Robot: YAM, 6 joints.
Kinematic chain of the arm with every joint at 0, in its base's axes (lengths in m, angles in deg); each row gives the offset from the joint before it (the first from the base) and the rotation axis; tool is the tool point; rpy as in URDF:
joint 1: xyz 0 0 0.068 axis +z
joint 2: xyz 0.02 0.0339 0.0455 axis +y
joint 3: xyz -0.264 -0.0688 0 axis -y
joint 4: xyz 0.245 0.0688 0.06 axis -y
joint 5: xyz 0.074 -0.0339 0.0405 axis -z
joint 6: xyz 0.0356 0 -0.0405 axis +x
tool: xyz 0 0 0 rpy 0 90 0
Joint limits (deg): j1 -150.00..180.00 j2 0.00..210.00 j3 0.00..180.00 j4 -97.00..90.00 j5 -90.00..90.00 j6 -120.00..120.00
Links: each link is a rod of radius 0.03 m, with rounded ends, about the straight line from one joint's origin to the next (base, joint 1, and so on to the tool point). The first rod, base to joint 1, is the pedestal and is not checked.
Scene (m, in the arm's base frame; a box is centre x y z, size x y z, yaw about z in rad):
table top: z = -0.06
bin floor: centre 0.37 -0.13 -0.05 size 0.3 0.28 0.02 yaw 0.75
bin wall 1: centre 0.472 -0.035 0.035 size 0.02 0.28 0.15 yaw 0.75
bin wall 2: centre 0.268 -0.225 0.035 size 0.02 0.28 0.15 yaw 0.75
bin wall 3: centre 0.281 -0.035 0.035 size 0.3 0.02 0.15 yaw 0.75
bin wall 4: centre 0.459 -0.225 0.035 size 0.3 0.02 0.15 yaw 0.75
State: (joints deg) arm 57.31 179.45 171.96 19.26 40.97 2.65
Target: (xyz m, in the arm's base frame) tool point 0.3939 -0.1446 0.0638
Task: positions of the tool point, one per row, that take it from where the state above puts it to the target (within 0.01 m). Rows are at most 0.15 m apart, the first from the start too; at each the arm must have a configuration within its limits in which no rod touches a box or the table.
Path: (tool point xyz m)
1: 0.4625 0.4288 0.1829
2: 0.5285 0.3105 0.1998
3: 0.5531 0.1793 0.2135
4: 0.5351 0.0505 0.2235
5: 0.4789 -0.0613 0.2285
6: 0.3939 -0.1446 0.2279
7: 0.4020 -0.1470 0.1452
8: 0.3939 -0.1446 0.0638

